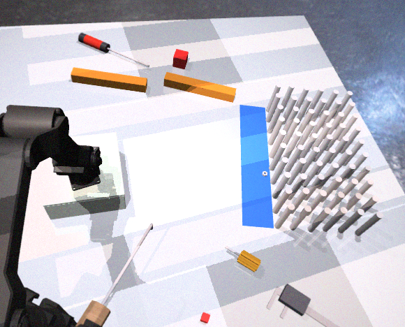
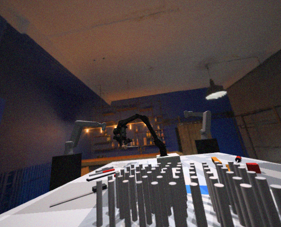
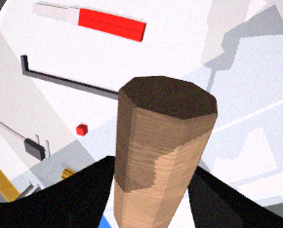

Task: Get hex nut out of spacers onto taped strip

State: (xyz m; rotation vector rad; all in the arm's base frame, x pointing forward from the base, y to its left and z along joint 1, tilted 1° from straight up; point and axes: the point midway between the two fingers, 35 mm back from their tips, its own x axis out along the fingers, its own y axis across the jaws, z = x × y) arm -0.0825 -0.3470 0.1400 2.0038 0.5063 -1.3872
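Right now the wooden-handled tool is 80 mm ahead of my gripper tip and 70 mm to the left of it. From my gripper tip the other things lie so: yellow-handled tool 360 mm ahead, 160 mm below, 50 mm to the left; then small red cube 220 mm ahead, 170 mm below, 30 mm to the right; then hex nut 520 mm ahead, 240 mm to the left, 180 mm below.
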